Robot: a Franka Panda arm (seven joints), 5 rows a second.
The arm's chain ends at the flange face. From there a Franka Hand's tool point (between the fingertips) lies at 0.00 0.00 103.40 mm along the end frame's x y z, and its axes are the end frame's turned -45 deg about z.
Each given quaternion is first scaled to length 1.
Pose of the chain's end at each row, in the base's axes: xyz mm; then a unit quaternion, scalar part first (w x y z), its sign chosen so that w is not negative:
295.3, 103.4, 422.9, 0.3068, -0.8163, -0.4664, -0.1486
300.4, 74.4, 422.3, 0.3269, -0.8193, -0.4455, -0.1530
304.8, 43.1, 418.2, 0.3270, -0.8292, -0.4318, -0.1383
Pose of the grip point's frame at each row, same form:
290.8, 169.5, 343.5, 0.2266, -0.5757, -0.7433, -0.2547
296.2, 143.9, 345.8, 0.2435, -0.5865, -0.7251, -0.2665
299.3, 111.5, 340.9, 0.2492, -0.6008, -0.7162, -0.2529

